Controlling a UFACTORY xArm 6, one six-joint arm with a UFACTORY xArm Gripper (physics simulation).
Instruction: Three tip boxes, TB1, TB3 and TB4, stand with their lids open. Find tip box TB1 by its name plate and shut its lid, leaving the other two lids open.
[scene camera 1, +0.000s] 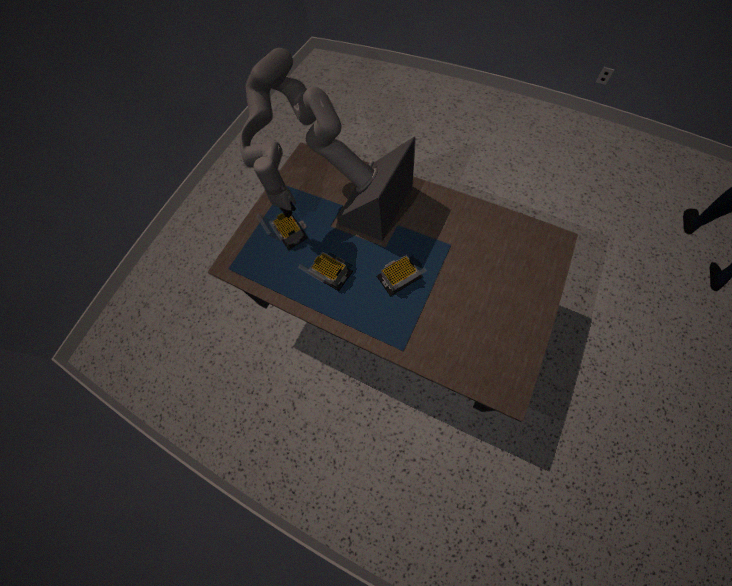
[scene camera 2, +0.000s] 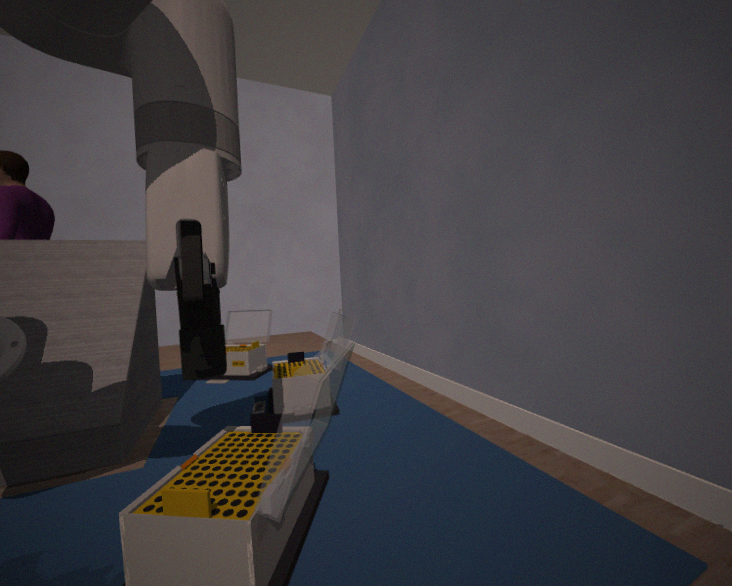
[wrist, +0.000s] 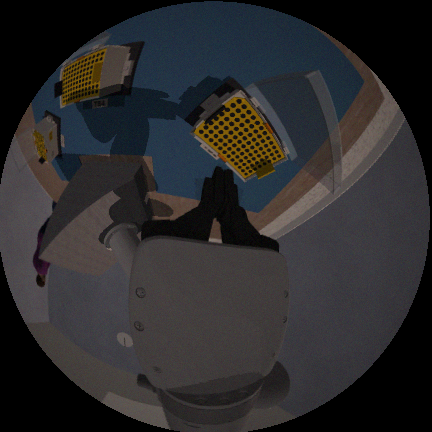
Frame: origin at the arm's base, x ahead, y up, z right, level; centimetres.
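Where they show: gripper, fingertip midpoint: (scene camera 1: 289, 215) (scene camera 2: 205, 375) (wrist: 219, 177); arm's base, origin of the base link: (scene camera 1: 367, 181) (wrist: 120, 235).
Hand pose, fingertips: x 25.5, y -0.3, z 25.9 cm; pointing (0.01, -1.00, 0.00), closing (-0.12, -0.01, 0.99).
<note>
Things, the pixels of their centre, and the offset from my fingertips. "spot": a spot on its surface instead. Level surfaces: height alone.
- nearest tip box, body centre: (scene camera 2: 235, 456) (wrist: 244, 144) (scene camera 1: 285, 224) dy -6.0, dx +1.6, dz +3.0 cm
- plate, surface spot: (wrist: 100, 104) spot: dy -12.2, dx +7.8, dz -24.0 cm
- third tip box, body centre: (scene camera 2: 231, 360) (scene camera 1: 397, 271) dy -9.1, dx +7.1, dz -49.9 cm
- blue mat, its level: dy -12.4 cm
- wooden table, its level: dy -12.7 cm
The nearest tip box (scene camera 1: 286, 226) (scene camera 2: 241, 467) (wrist: 240, 137) has a yellow rack and its clear lid (wrist: 310, 125) stands open; its name plate is too blurred to read. The middle tip box (scene camera 1: 329, 267) (scene camera 2: 302, 381) (wrist: 82, 80) carries a plate (wrist: 100, 104) reading TB4 in the wrist view, with its lid open. The third tip box (scene camera 1: 399, 271) (scene camera 2: 246, 361) (wrist: 48, 141) has its lid open; its plate is not readable. Which box is TB1 cannot be told. My gripper (scene camera 1: 288, 212) (scene camera 2: 204, 373) (wrist: 219, 177) is shut and empty, near the nearest box's plate side, opposite its lid.
A blue mat (scene camera 1: 366, 317) (scene camera 2: 439, 488) lies under the boxes on the wooden table (scene camera 1: 488, 305). The grey wedge-shaped arm mount (scene camera 1: 381, 204) (scene camera 2: 67, 342) (wrist: 90, 220) stands beside the mat. Black blocks (scene camera 2: 266, 414) sit at box ends. A wall (scene camera 2: 549, 244) runs beyond the table edge.
</note>
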